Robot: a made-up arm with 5 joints.
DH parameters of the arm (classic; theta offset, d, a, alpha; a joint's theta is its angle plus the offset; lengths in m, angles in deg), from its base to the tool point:
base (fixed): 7.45 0 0.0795 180
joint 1: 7.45 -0.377 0.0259 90
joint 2: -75.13 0 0.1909 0
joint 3: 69.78 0 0.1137 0
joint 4: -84.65 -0.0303 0.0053 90
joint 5: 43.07 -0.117 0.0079 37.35
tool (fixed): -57.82 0.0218 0 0
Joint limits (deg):
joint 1: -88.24..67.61
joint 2: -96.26..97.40
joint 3: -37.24..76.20
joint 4: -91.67..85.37
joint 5: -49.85..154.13
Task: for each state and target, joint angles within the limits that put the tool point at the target. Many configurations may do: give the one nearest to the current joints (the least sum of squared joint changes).
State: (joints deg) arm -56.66 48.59 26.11 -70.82 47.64
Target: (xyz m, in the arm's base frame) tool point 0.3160 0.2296 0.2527
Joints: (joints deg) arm -46.71 69.38 21.11 -62.71 47.52
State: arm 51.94 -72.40 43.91 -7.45 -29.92
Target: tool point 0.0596 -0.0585 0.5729
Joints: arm 67.61 -72.73 54.06 -2.84 -46.62
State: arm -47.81 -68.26 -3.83 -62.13 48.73
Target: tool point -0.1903 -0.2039 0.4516
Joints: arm -34.85 -96.26 -35.92 -55.10 48.77
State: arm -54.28 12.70 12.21 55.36 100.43
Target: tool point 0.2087 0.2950 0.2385
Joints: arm -68.25 62.79 -11.64 31.31 96.40
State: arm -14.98 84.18 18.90 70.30 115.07
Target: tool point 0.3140 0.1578 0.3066
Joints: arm -35.20 46.90 -8.66 60.78 113.55
